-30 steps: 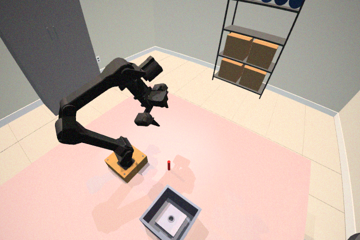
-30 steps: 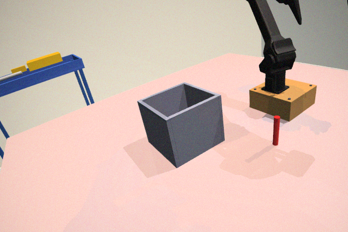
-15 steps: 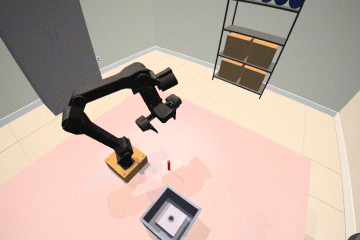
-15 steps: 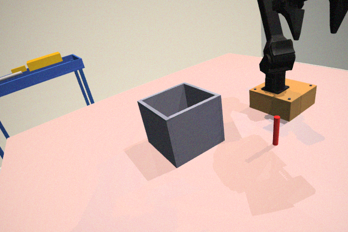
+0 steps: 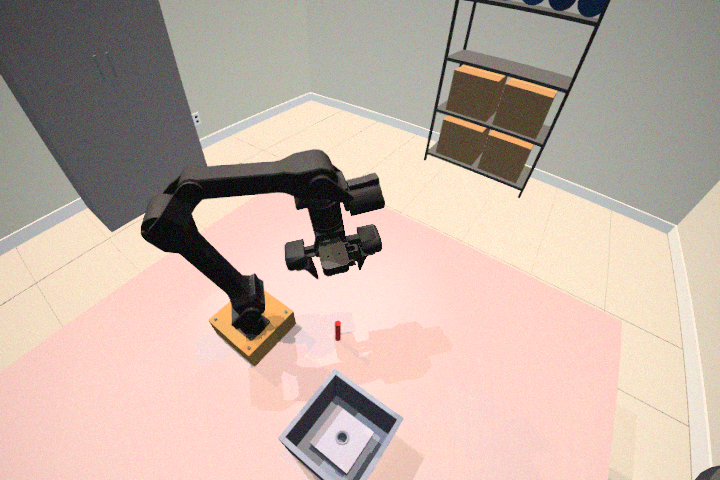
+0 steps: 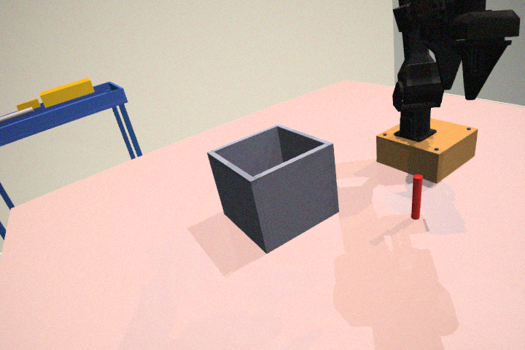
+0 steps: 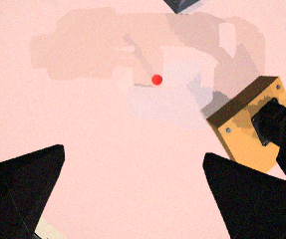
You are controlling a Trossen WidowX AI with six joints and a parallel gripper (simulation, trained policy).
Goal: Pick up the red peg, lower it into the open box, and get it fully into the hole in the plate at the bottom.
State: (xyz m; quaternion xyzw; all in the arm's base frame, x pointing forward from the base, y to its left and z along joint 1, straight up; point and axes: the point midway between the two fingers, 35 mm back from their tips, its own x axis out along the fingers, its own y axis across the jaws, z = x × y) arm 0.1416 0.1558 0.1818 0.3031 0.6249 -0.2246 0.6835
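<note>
Right now the red peg is 30 mm ahead of my gripper tip, 40 mm to the right of it and 170 mm below it.
</note>
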